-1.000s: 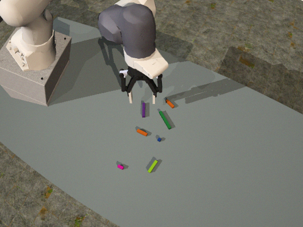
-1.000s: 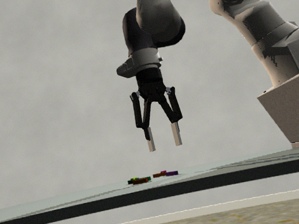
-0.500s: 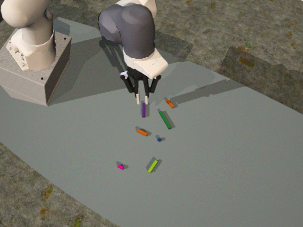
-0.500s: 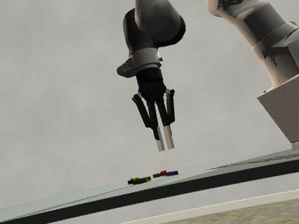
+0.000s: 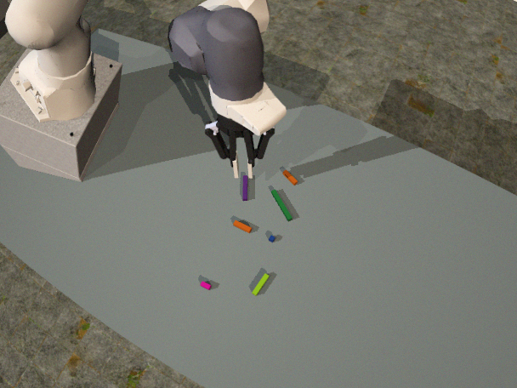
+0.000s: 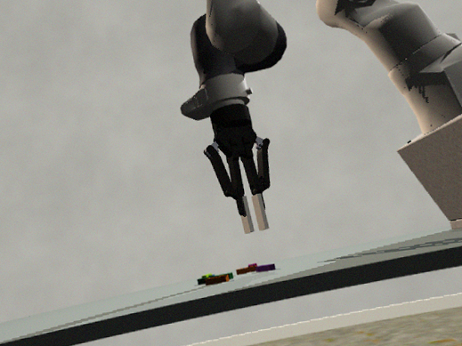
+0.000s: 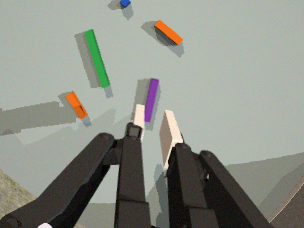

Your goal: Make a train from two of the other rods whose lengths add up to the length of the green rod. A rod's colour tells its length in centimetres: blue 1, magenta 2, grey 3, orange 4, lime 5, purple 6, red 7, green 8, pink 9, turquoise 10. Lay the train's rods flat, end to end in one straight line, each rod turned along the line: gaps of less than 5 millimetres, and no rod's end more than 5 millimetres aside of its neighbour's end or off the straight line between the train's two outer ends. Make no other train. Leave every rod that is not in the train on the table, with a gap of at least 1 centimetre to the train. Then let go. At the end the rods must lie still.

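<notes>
Now: the purple rod 10 cm below my hand. The rest, counted from my hand: lime rod: 15 cm ahead, 17 cm to the right, 10 cm below; blue rod: 12 cm ahead, 7 cm to the right, 10 cm below; green rod: 9 cm ahead, 1 cm to the left, 10 cm below.
</notes>
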